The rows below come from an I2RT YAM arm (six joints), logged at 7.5 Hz.
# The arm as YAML. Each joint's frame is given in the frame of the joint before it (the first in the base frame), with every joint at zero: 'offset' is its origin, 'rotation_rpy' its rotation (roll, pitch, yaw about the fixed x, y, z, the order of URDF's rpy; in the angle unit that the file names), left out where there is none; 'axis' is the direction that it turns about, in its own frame. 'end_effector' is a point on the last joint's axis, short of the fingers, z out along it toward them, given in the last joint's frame.
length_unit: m
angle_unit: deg
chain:
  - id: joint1
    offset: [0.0, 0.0, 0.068]
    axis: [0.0, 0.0, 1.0]
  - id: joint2
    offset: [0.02, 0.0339, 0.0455]
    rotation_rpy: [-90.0, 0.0, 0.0]
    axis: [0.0, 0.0, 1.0]
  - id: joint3
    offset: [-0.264, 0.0, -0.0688]
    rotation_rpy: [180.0, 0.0, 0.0]
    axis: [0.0, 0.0, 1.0]
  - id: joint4
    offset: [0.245, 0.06, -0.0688]
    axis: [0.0, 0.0, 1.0]
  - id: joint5
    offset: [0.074, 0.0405, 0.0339]
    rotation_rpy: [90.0, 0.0, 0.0]
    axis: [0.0, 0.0, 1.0]
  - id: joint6
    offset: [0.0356, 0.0, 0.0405]
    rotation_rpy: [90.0, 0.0, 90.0]
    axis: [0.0, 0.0, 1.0]
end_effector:
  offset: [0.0, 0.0, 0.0]
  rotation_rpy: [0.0, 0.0, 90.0]
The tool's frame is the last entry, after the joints.
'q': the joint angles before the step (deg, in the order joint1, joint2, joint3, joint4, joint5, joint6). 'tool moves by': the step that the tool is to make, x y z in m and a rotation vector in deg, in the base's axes. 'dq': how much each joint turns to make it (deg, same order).
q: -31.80, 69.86, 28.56, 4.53, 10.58, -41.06
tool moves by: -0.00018, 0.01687, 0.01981, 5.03, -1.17, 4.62
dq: 2.86, -4.90, 2.96, -9.80, -4.41, 2.85
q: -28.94, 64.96, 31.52, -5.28, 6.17, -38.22
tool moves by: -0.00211, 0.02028, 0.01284, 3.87, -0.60, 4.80
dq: 3.86, -4.11, 1.50, -7.02, -3.09, 2.28
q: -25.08, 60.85, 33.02, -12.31, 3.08, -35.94
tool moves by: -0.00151, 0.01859, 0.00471, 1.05, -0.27, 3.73
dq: 4.36, -2.80, -0.10, -2.93, -0.21, 1.23
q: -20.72, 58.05, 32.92, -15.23, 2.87, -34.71
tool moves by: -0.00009, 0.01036, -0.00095, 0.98, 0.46, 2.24
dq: 2.63, -0.78, -0.29, -1.29, -0.21, 0.84
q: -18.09, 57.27, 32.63, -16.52, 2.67, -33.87
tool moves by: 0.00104, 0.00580, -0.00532, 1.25, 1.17, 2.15
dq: 1.43, 0.52, -0.51, -0.46, -1.10, 0.15
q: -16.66, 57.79, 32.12, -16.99, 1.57, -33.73
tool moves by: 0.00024, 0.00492, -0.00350, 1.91, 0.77, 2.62
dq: 0.93, 0.26, -0.29, -0.72, -2.34, 0.02
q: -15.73, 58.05, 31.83, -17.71, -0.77, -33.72
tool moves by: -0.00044, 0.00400, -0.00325, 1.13, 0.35, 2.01
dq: 0.77, -0.02, -0.56, -0.09, -1.58, -0.15
